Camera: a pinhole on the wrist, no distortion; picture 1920 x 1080 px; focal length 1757.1 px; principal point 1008.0 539.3 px. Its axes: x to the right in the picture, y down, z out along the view. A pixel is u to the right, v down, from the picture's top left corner.
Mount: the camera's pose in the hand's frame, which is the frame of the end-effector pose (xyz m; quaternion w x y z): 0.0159 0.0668 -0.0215 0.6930 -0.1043 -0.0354 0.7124
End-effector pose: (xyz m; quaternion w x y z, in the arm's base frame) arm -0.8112 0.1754 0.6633 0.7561 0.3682 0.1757 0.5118
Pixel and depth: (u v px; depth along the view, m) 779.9 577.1 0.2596
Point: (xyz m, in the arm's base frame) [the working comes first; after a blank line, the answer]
In the camera's frame: -0.0337 0.0056 0.2596

-0.7146 0.0626 0.8573
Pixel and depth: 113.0 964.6 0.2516
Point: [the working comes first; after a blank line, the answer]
In the camera's frame: -0.1282 0.0609 0.2516

-0.6792 0.0002 0.7743
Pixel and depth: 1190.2 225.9 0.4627
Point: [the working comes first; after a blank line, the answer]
In the camera's frame: 0.0480 -0.0825 0.4627

-0.6297 0.0461 1.0769
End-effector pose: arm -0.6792 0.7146 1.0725 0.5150 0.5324 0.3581 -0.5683
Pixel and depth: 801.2 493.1 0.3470
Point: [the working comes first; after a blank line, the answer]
In the camera's frame: -0.0408 -0.0091 0.3470

-0.7025 0.4022 1.1798
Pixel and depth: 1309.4 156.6 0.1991
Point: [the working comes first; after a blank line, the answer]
In the camera's frame: 0.0342 -0.0434 0.1991

-0.6023 0.5151 1.1031
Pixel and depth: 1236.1 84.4 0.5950
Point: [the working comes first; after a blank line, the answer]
In the camera's frame: 0.0772 -0.1540 0.5950

-0.6134 0.1056 1.1575
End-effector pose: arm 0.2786 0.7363 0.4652 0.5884 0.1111 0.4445 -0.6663
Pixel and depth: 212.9 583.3 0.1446
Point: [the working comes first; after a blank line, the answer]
In the camera's frame: -0.0654 0.0036 0.1446

0.3433 0.6573 0.5411
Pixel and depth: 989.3 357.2 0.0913
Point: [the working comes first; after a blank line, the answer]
In the camera's frame: -0.0010 -0.0095 0.0913

0.3687 0.6877 0.4662
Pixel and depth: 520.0 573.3 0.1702
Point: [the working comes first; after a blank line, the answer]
In the camera's frame: -0.0473 0.0033 0.1702

0.3715 0.6458 0.5485
